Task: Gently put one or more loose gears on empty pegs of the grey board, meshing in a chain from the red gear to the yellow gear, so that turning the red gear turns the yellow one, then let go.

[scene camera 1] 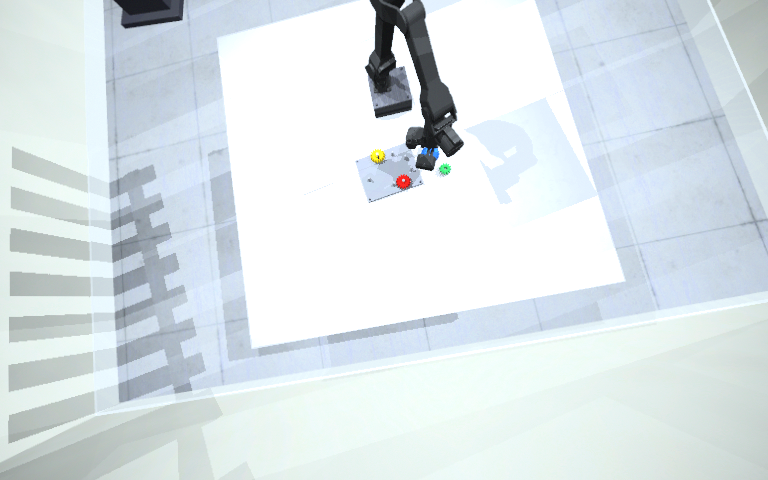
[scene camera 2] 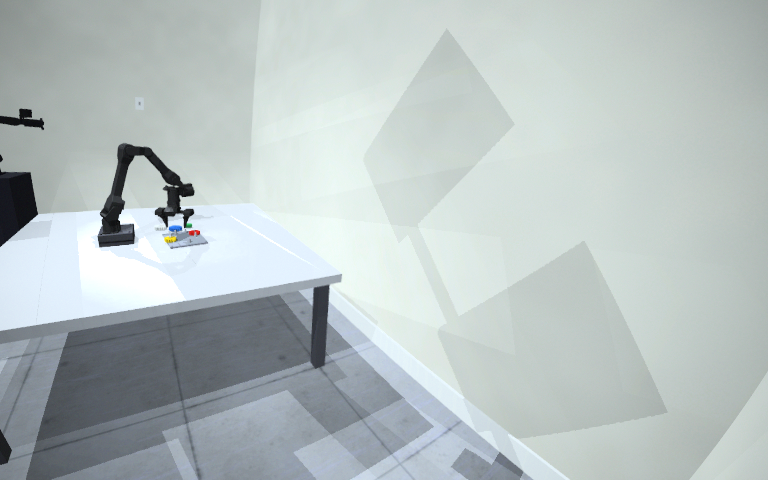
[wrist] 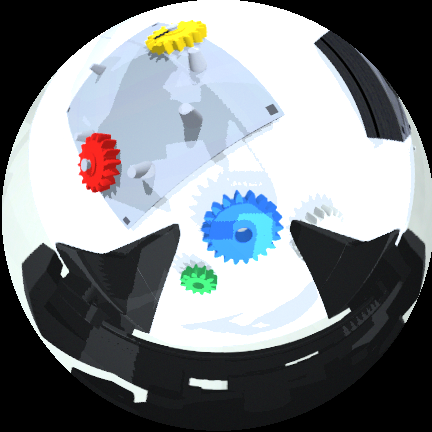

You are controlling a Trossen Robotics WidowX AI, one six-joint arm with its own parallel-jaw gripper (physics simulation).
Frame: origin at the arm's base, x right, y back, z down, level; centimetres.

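Seen in the pictures: gripper, fingertip midpoint: (scene camera 1: 428, 154) (scene camera 2: 176, 227) (wrist: 236, 227); arm's base, link origin: (scene camera 1: 382, 84) (scene camera 2: 111, 231).
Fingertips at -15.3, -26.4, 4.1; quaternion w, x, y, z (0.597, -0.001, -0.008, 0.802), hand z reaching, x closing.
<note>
Offsets run from my fingertips to a thing's top centre, as dx, dy, dz. "spot": to the spot under its first point. Level surfaces: height alone.
The grey board @(+15.0, -4.6, -1.5) (scene camera 1: 379, 191) (scene camera 2: 181, 243) (wrist: 240, 105) bears the red gear @(spot: +9.6, -10.1, -1.4) (scene camera 1: 403, 181) (scene camera 2: 194, 232) (wrist: 100, 162) and the yellow gear @(+18.5, +1.0, -1.0) (scene camera 1: 377, 156) (scene camera 2: 170, 240) (wrist: 180, 37) on pegs. Several empty pegs stand on it, one of them @(+8.4, -0.5, -1.4) (wrist: 190, 117) near the middle. My gripper (scene camera 1: 428, 157) (scene camera 2: 175, 225) (wrist: 236, 227) is open, low beside the board, its fingertips on either side of the loose blue gear @(-0.7, +0.3, -0.2) (scene camera 1: 430, 152) (scene camera 2: 175, 228) (wrist: 225, 242). The small green gear @(-5.8, -5.8, -0.2) (scene camera 1: 445, 169) (scene camera 2: 189, 225) (wrist: 199, 280) lies near the blue one. A white gear @(-4.5, +8.3, -0.2) (scene camera 2: 160, 228) (wrist: 325, 215) is partly hidden behind a finger in the wrist view.
The arm's dark base (scene camera 1: 391, 103) (scene camera 2: 116, 234) (wrist: 365, 85) stands on the white table @(dz +1.5) (scene camera 1: 317, 271) (scene camera 2: 254, 263), a short way from the board. Another black arm on a dark stand (scene camera 2: 16, 198) is beyond the table at the left in the second scene view.
</note>
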